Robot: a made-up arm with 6 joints. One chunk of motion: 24 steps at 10 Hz.
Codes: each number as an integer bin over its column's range. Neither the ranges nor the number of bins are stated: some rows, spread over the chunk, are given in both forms.
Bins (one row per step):
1: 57 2 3 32 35 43
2: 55 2 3 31 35 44
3: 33 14 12 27 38 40
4: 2 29 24 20 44 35
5: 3 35 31 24 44 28
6: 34 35 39 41 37 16
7: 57 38 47 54 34 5
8: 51 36 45 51 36 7
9: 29 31 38 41 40 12
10: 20 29 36 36 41 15
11: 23 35 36 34 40 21
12: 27 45 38 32 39 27
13: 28 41 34 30 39 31
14: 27 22 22 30 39 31
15: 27 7 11 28 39 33
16: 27 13 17 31 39 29
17: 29 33 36 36 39 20
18: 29 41 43 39 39 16
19: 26 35 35 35 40 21
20: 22 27 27 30 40 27
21: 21 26 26 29 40 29
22: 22 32 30 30 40 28
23: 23 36 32 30 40 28
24: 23 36 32 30 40 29
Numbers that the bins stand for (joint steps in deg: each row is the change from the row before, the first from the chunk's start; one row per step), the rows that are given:
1: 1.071 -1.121 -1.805 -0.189 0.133 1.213
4: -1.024 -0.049 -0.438 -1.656 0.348 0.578
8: 0.843 0.229 0.929 2.133 0.157 -1.644
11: -0.224 0.189 0.343 0.056 0.252 -0.533
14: -0.071 -0.327 -0.568 -0.433 0.229 0.260
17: 0.005 0.110 0.343 0.300 0.229 -0.613
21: -0.300 -0.168 -0.308 -0.556 0.252 0.102
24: -0.224 0.229 0.083 -0.433 0.252 0.102
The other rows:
2: 0.995 -1.121 -1.805 -0.311 0.133 1.292
3: 0.157 -0.644 -1.219 -0.800 0.205 0.975
5: -0.986 0.189 0.017 -1.167 0.348 0.022
6: 0.195 0.189 0.538 0.911 0.181 -0.930
7: 1.071 0.308 1.059 2.500 0.110 -1.803
9: 0.005 0.030 0.473 0.911 0.252 -1.248
10: -0.338 -0.049 0.343 0.300 0.276 -1.010
12: -0.071 0.586 0.473 -0.189 0.229 -0.057
13: -0.033 0.427 0.213 -0.433 0.229 0.260
15: -0.071 -0.922 -1.284 -0.678 0.229 0.419
16: -0.071 -0.684 -0.894 -0.311 0.229 0.102
18: 0.005 0.427 0.798 0.667 0.229 -0.930
19: -0.110 0.189 0.278 0.178 0.252 -0.533
20: -0.262 -0.129 -0.243 -0.433 0.252 -0.057
22: -0.262 0.070 -0.048 -0.433 0.252 0.022
23: -0.224 0.229 0.083 -0.433 0.252 0.022

